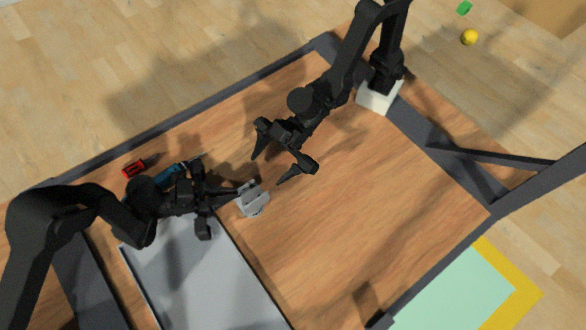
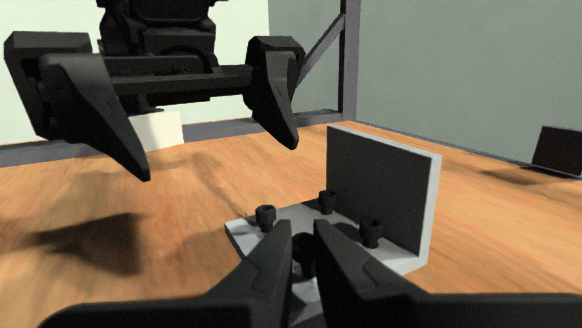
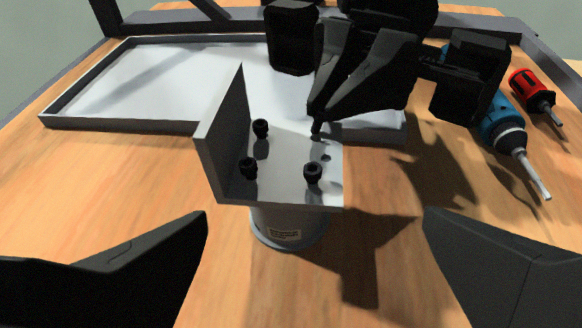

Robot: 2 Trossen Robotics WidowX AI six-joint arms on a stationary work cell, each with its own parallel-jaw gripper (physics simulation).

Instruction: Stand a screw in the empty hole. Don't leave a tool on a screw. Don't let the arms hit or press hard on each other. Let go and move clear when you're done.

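Places are measured from the left arm's base along level axes (x ahead, y left, z up), in metres.
Pixels of known places: left gripper, fingertip midpoint: (image 1: 237, 192) (image 2: 302, 230) (image 3: 317, 113); right gripper, fingertip midpoint: (image 1: 264, 172) (image 2: 231, 158) (image 3: 315, 220); right arm's base, origin of the base link: (image 1: 381, 84) (image 2: 139, 112).
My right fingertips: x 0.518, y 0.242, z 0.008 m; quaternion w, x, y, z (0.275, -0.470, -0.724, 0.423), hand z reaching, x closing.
Observation:
Behind a point stands the place of what it marks.
A grey L-shaped bracket (image 1: 255, 201) {z 0.025, x 0.474, y 0.169 m} (image 2: 382, 185) {z 0.006, x 0.465, y 0.172 m} (image 3: 284, 187) {z -0.018, x 0.489, y 0.213 m} sits on a round base. Three black screws stand upright in its plate: two beside the upright wall (image 3: 260, 128) {z -0.008, x 0.460, y 0.183 m} (image 3: 248, 167) {z -0.007, x 0.492, y 0.193 m} and one at the near outer corner (image 3: 312, 172) {z -0.010, x 0.479, y 0.226 m}. My left gripper (image 1: 237, 191) {z 0.001, x 0.443, y 0.215 m} (image 2: 302, 230) {z 0.001, x 0.443, y 0.215 m} (image 3: 317, 113) {z 0.001, x 0.443, y 0.215 m} is shut on a fourth black screw (image 2: 304, 252) {z -0.001, x 0.432, y 0.216 m} (image 3: 316, 126) {z -0.010, x 0.442, y 0.214 m}, held roughly upright. Its lower end is at the remaining corner hole; how deep it sits is unclear. My right gripper (image 1: 266, 170) {z 0.008, x 0.518, y 0.242 m} (image 2: 231, 158) {z 0.008, x 0.518, y 0.242 m} (image 3: 315, 220) {z 0.008, x 0.518, y 0.242 m} is open and empty, apart from the bracket and left gripper.
A shallow grey tray (image 1: 210, 280) {z -0.080, x 0.325, y 0.061 m} (image 3: 120, 121) {z -0.073, x 0.439, y -0.014 m} lies beside the bracket, under the left arm. A blue driver (image 1: 168, 175) {z -0.045, x 0.291, y 0.340 m} (image 3: 502, 117) {z -0.047, x 0.322, y 0.351 m} and a red screwdriver (image 1: 133, 169) {z -0.058, x 0.209, y 0.395 m} (image 3: 530, 86) {z -0.059, x 0.221, y 0.397 m} lie near the table's edge. A small dark spot shows on the plate near the held screw.

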